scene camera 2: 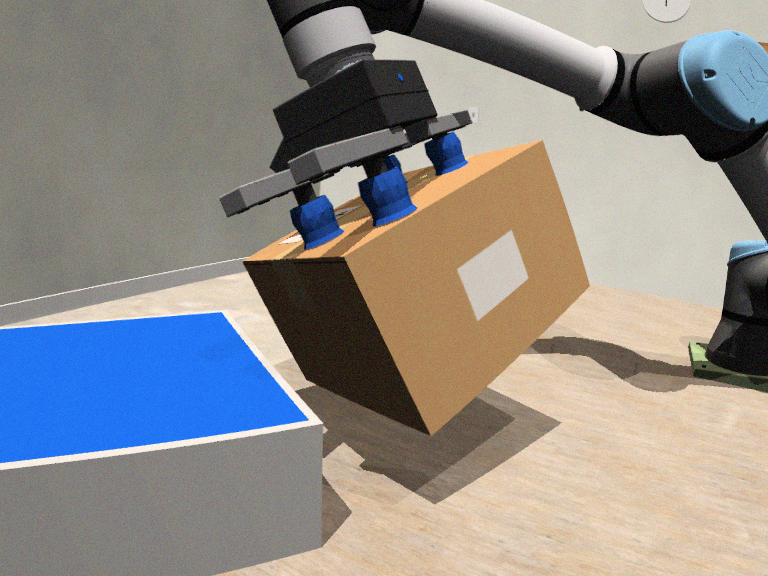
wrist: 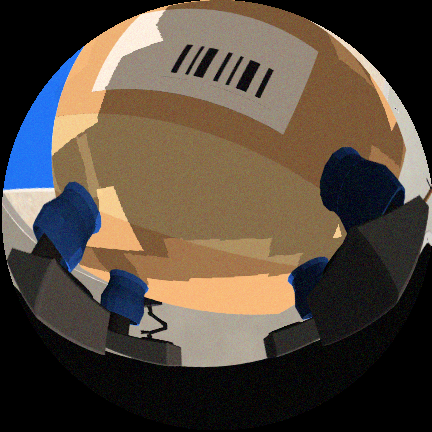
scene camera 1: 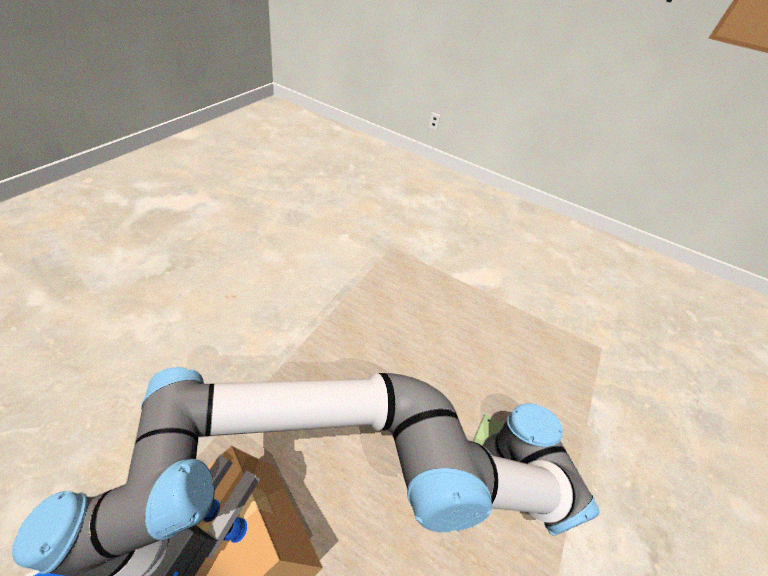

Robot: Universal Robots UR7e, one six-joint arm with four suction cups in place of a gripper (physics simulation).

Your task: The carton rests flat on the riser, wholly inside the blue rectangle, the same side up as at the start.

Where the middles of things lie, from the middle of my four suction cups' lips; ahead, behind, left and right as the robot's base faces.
Scene:
The brown carton [scene camera 2: 412, 319] is 8 cm below my suction cup, 4 cm to the right of it and 1 cm behind it. Also, from my suction cup: riser [scene camera 2: 171, 437]: 21 cm below, 19 cm to the left, 16 cm ahead.

